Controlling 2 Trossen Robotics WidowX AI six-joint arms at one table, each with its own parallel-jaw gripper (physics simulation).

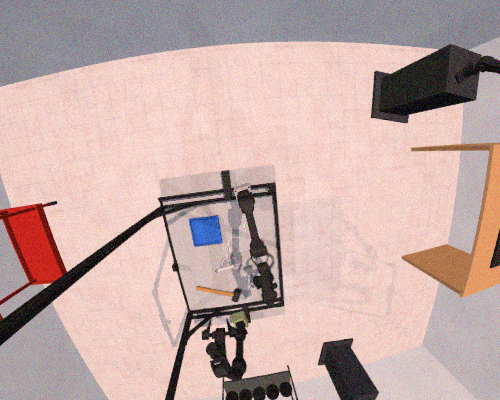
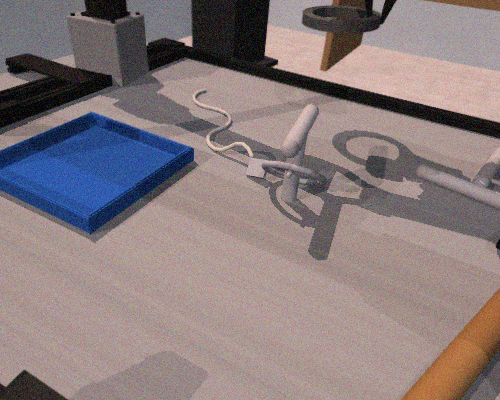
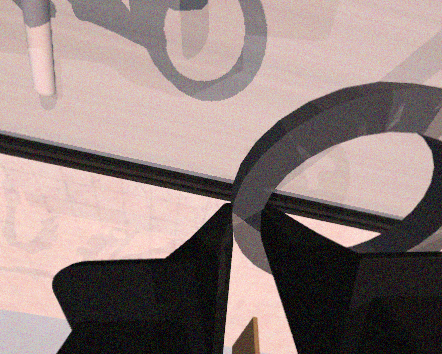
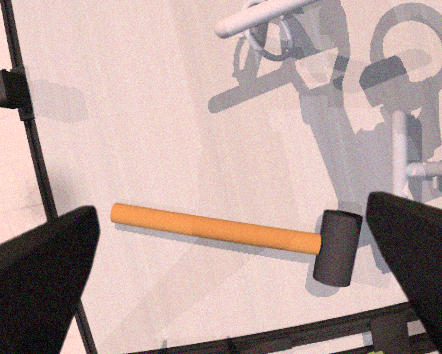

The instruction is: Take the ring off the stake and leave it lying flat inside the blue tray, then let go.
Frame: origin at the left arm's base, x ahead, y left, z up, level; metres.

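Seen in the pictures: left gripper, fingertip midpoint: [image 1: 268,268] [image 2: 375,22] [image 3: 244,209]; right gripper, fingertip midpoint: [image 1: 218,318] [image 4: 234,212]; left arm's base at its link origin: [image 1: 244,195] [image 2: 106,14]; right arm's base at its link origin: [image 1: 240,324].
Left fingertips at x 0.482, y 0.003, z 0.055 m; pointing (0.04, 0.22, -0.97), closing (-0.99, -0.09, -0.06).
Offsets run from my left fingertips to a thing's middle. "spot": to the spot under its first point.
A dark grey flat ring {dx -0.052, dy -0.006, dz +0.001 m} [image 1: 272,262] [image 2: 320,23] [image 3: 310,122] is held up above the table. My left gripper [image 2: 375,14] [image 3: 244,209] is shut on its rim. A pale stake with a slanted bar on top [image 2: 291,187] stands on the table, and the dark ring is apart from it. A thin pale ring {spot: dx -0.023, dy -0.288, dz -0.117 m} [image 2: 312,175] [image 4: 267,56] is low at this stake; whether it encircles it is unclear. The blue tray {dx -0.312, dy -0.318, dz -0.156 m} [image 1: 220,237] [image 2: 142,197] lies flat with its inside bare. My right gripper [image 4: 234,212] is open and empty above the hammer.
A hammer with an orange handle {dx +0.171, dy -0.408, dz -0.148 m} [image 1: 215,290] [image 2: 460,345] [image 4: 215,230] lies on the table. A pale cord {spot: dx -0.193, dy -0.109, dz -0.162 m} [image 2: 229,122] runs to a small white block {spot: dx -0.103, dy -0.246, dz -0.152 m} [image 2: 256,168]. Another pale barred piece {dx +0.200, dy -0.095, dz -0.158 m} [image 2: 460,185] [image 4: 400,150] is nearby. Dark frame rails [image 3: 115,165] edge the table.
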